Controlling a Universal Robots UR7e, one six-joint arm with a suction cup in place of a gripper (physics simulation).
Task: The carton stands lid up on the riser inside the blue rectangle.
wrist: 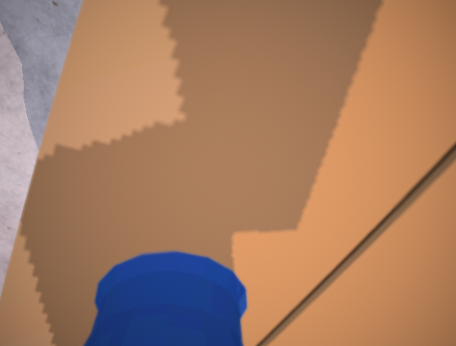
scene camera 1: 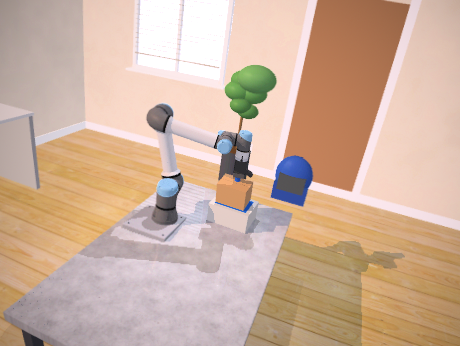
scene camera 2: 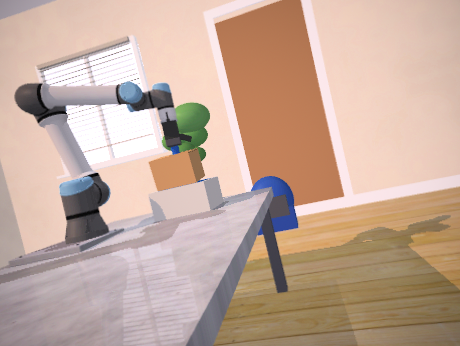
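Where they show: hand, tool point: (wrist: pixel 184 272) (scene camera 1: pixel 237 182); arm's base, link origin: (scene camera 1: pixel 164 218) (scene camera 2: pixel 88 237).
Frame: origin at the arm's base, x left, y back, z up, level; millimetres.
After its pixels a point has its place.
The brown carton (scene camera 1: pixel 233 193) @[x 123, y -359, z 203 mm] (scene camera 2: pixel 175 169) @[x 126, y -359, z 178 mm] stands on the pale riser (scene camera 1: pixel 232 217) @[x 91, y -381, z 64 mm] (scene camera 2: pixel 184 200) @[x 92, y -374, z 47 mm], lid seam up, on the blue rectangle (scene camera 1: pixel 228 206) @[x 130, y -341, z 106 mm] (scene camera 2: pixel 204 179) @[x 216, y -449, z 107 mm], whose edge shows along its base. My suction cup (scene camera 1: pixel 237 179) (scene camera 2: pixel 175 150) (wrist: pixel 168 298) presses down on the carton's top, near one edge. In the wrist view the carton's top (wrist: pixel 261 103) @[x 214, y -407, z 247 mm] fills the frame, with the lid seam running diagonally at the lower right. In scene camera 2 the carton looks slightly tilted against the riser's top.
The riser stands on a grey table (scene camera 1: pixel 160 292) @[x -529, y -216, z -15 mm] (scene camera 2: pixel 160 274) @[x -602, y -495, z -15 mm] beside the arm's base (scene camera 1: pixel 165 206) @[x -50, y -20, z 113 mm]. A blue domed bin (scene camera 1: pixel 292 180) (scene camera 2: pixel 277 206) and a potted tree (scene camera 1: pixel 250 89) (scene camera 2: pixel 191 120) stand on the wooden floor behind the table, near a brown door.
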